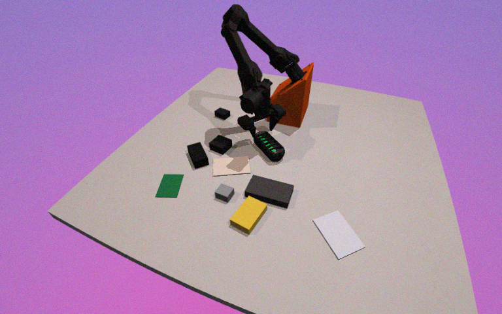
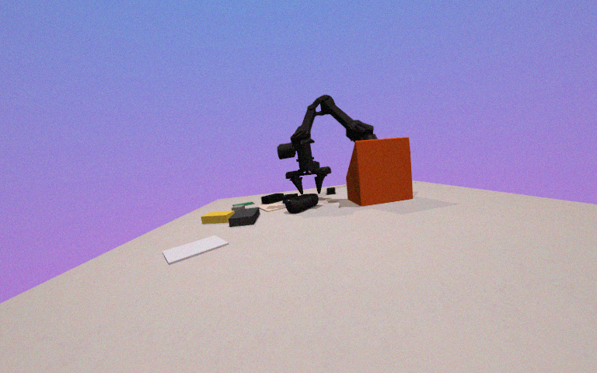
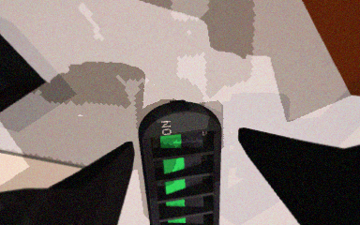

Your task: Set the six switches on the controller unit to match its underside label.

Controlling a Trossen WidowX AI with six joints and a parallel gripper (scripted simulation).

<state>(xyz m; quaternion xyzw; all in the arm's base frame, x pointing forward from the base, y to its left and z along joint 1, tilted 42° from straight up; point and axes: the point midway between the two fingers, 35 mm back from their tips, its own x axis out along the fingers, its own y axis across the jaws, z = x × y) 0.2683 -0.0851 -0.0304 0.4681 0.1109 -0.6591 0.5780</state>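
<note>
Now: the beige card 180 mm ahead of my gripper tip, 40 mm to the right of it and 50 mm below it. The rest, counted from my gripper tip: grey cube: 310 mm ahead, 20 mm to the left, 30 mm below; then yellow block: 340 mm ahead, 130 mm to the left, 30 mm below; then dark grey box: 230 mm ahead, 150 mm to the left, 30 mm below.
</note>
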